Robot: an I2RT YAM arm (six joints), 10 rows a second.
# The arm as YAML. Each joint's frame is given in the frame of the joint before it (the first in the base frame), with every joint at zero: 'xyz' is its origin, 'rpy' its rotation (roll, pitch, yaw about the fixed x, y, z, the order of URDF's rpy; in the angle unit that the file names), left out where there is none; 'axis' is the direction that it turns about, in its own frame. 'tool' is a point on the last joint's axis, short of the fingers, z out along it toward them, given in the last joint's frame.
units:
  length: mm
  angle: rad
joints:
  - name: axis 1
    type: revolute
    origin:
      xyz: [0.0, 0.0, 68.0]
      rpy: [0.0, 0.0, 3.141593]
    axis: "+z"
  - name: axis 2
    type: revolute
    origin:
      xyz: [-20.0, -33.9, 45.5]
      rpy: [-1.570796, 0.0, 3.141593]
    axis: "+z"
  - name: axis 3
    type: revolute
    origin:
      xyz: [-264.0, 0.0, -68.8]
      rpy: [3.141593, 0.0, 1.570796]
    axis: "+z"
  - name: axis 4
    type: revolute
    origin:
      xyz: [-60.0, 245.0, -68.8]
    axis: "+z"
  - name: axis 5
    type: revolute
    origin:
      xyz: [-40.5, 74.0, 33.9]
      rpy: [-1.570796, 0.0, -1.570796]
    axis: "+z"
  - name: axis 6
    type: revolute
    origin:
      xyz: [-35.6, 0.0, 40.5]
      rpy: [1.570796, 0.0, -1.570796]
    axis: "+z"
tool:
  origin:
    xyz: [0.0, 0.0, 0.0]
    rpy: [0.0, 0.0, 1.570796]
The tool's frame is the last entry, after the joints.
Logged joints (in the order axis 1, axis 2, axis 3, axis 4, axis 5, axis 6), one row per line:
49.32 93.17 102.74 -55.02 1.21 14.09
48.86 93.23 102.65 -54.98 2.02 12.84
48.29 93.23 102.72 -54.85 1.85 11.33
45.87 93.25 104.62 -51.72 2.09 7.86
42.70 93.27 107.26 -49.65 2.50 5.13
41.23 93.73 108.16 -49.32 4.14 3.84
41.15 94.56 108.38 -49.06 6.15 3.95
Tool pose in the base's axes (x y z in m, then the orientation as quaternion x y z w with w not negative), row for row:
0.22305 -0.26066 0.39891 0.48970 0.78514 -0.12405 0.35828
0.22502 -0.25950 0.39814 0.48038 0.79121 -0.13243 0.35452
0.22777 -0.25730 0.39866 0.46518 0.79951 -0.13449 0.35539
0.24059 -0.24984 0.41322 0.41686 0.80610 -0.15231 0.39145
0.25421 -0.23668 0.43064 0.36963 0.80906 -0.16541 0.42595
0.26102 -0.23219 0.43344 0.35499 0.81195 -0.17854 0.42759
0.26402 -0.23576 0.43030 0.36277 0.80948 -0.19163 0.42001
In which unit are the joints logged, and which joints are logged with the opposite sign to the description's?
The joints are logged in degrees. Opposite sign: axis 1.
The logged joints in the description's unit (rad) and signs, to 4 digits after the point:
-0.8608 1.6261 1.7932 -0.9603 0.0211 0.2459
-0.8528 1.6272 1.7916 -0.9596 0.0353 0.2241
-0.8428 1.6272 1.7928 -0.9573 0.0323 0.1977
-0.8006 1.6275 1.8260 -0.9027 0.0365 0.1372
-0.7453 1.6279 1.8720 -0.8666 0.0436 0.0895
-0.7196 1.6359 1.8877 -0.8608 0.0723 0.0670
-0.7182 1.6504 1.8916 -0.8563 0.1073 0.0689

